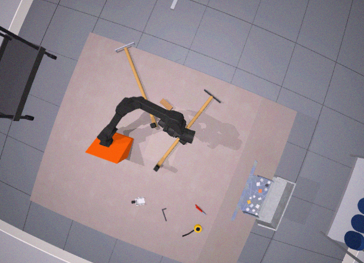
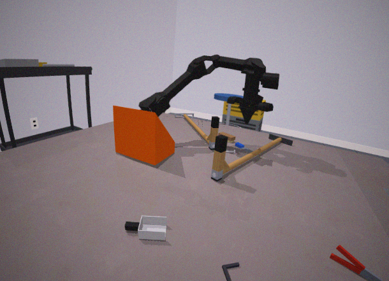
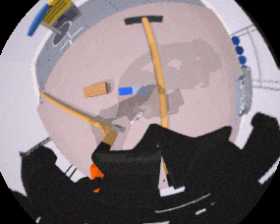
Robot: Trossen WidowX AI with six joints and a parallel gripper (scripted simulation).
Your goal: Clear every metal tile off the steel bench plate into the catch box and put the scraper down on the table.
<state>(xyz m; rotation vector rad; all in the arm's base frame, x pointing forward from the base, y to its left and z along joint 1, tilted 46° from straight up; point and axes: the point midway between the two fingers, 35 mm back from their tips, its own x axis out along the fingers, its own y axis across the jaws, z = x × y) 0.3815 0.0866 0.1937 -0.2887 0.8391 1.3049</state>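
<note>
The long scraper lies 6 cm ahead of my gripper tip, 1 cm to the left of it and 7 cm below it. From my gripper tip the other things lie so: wooden block 11 cm behind, 14 cm to the left, 12 cm below; blue tool 1 cm behind, 7 cm to the left, 13 cm below; wooden scraper 31 cm behind, 20 cm to the left, 7 cm below.
</note>
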